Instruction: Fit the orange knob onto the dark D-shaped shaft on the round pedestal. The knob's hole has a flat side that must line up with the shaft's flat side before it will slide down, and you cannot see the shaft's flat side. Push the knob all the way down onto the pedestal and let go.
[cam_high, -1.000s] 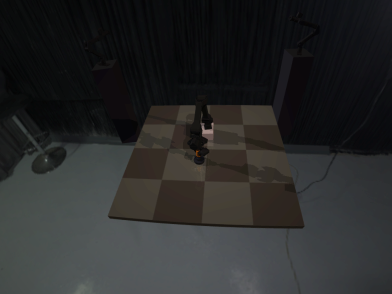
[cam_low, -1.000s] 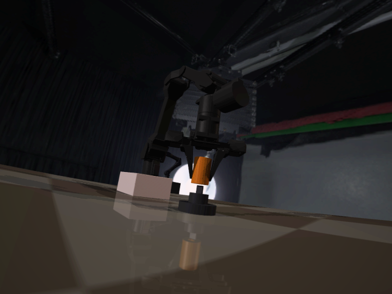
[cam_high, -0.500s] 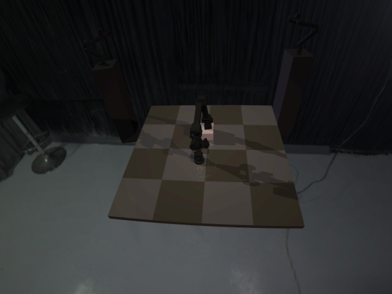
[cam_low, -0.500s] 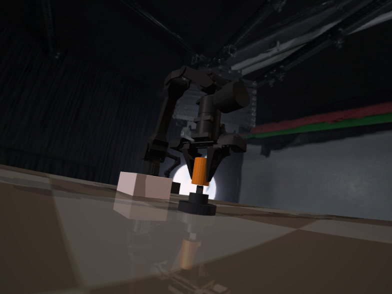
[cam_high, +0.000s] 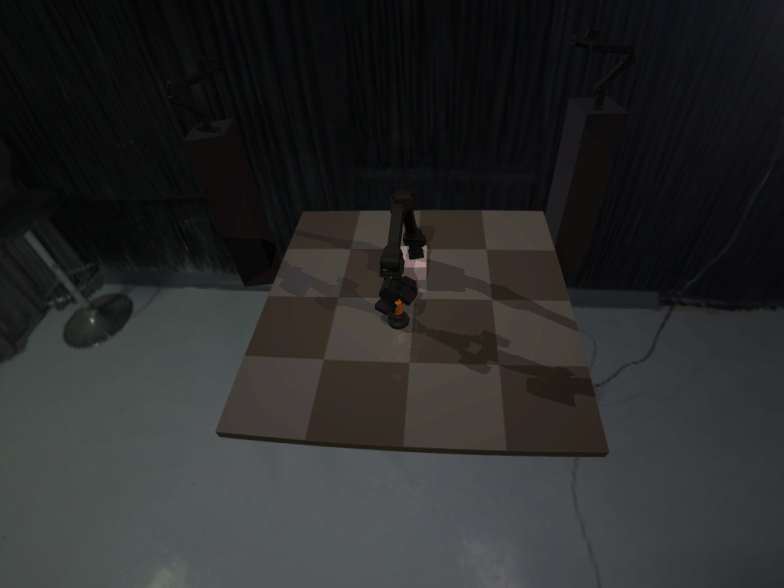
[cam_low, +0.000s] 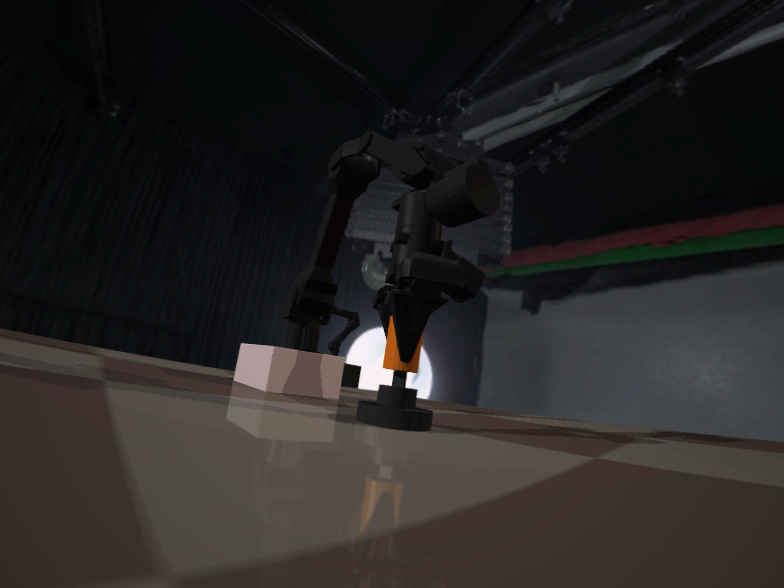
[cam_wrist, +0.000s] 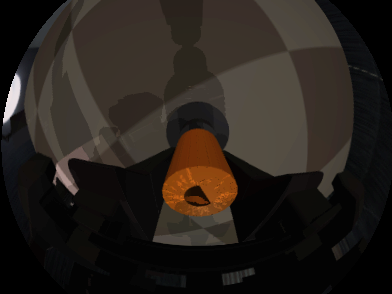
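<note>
Right now my gripper tip is 20 mm below the orange knob. Also, from my gripper tip: dark pedestal: 40 mm below.
</note>
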